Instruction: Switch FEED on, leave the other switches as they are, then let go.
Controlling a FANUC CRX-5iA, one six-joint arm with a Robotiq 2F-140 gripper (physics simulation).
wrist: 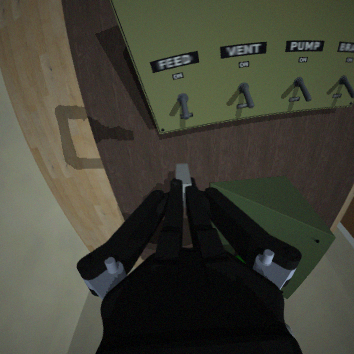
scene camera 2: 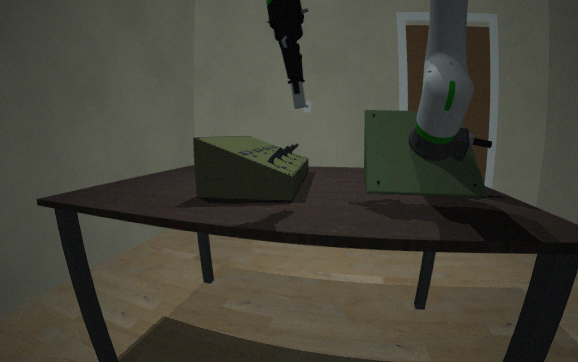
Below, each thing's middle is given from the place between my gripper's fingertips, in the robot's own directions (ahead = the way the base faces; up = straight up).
The olive switch box (scene camera 2: 237, 167) lies 190 mm ahead of my hand, 160 mm to the right of it and 150 mm below it.
